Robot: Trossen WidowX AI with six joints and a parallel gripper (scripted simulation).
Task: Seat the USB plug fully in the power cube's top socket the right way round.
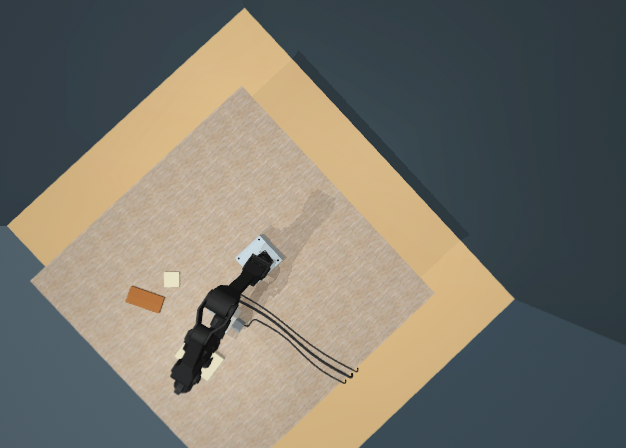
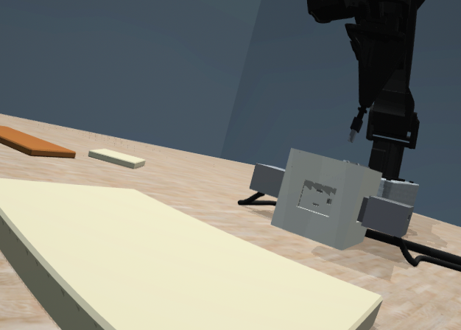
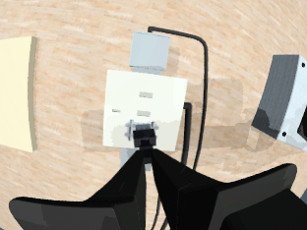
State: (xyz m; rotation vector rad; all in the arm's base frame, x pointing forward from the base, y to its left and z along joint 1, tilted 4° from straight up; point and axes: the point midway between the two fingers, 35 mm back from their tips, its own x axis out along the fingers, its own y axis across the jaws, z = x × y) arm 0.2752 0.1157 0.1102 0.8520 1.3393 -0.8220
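Right now the dark USB plug is 2 cm below my gripper tip. From my gripper tip the other things lie so: large cream slab 23 cm ahead, 6 cm to the left, 13 cm below; orange slab 27 cm ahead, 29 cm to the right, 13 cm below; small cream tile 12 cm ahead, 29 cm to the right, 13 cm below.
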